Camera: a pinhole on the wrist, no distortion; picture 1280 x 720 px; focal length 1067.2 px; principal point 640.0 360.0 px. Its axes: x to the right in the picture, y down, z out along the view. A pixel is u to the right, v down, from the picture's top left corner.
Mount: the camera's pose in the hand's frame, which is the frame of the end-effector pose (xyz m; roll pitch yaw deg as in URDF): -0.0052 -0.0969 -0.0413 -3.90 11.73 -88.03
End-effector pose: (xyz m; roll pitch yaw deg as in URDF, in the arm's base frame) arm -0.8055 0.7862 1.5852 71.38 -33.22 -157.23
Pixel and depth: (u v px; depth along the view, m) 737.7 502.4 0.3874
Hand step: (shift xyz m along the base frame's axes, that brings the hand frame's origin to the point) -0.2506 0.3019 -0.0348
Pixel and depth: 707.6 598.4 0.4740
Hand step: -0.3197 0.3606 0.0127
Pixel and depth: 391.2 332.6 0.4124
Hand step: -0.1394 0.3636 0.0404
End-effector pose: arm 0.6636 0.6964 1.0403 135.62 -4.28 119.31
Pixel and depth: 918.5 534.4 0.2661
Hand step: -0.0520 0.0652 -0.2899
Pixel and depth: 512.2 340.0 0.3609
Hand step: 0.0979 0.0978 -0.3161
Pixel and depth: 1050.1 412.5 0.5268
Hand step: -0.0405 0.1041 -0.5803
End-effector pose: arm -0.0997 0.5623 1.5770 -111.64 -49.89 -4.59
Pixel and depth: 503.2 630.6 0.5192
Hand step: 0.1839 0.4720 0.0901
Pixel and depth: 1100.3 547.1 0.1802
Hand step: -0.0722 0.1915 0.1290
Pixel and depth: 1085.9 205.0 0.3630
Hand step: -0.1324 0.3959 0.1046
